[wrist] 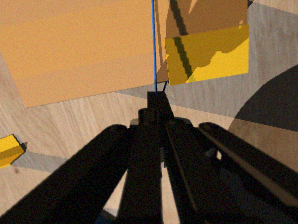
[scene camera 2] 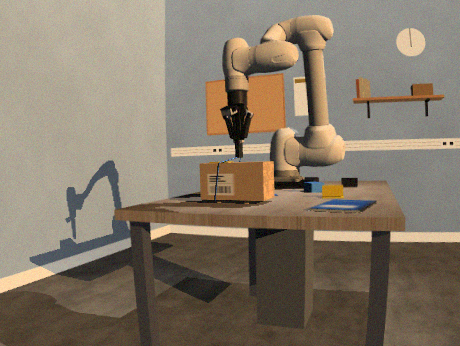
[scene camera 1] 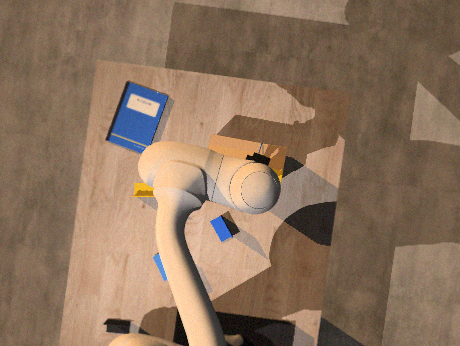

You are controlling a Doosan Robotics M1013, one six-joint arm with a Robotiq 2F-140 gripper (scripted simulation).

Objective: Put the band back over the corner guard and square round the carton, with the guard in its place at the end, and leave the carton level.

Note:
I see my gripper (scene camera 2: 239, 157), a brown carton (scene camera 2: 239, 181) and a yellow corner guard (wrist: 224, 52).
The brown carton shows as well in the wrist view (wrist: 58, 58) and in scene camera 1 (scene camera 1: 238, 148). My gripper also shows in the wrist view (wrist: 155, 104).

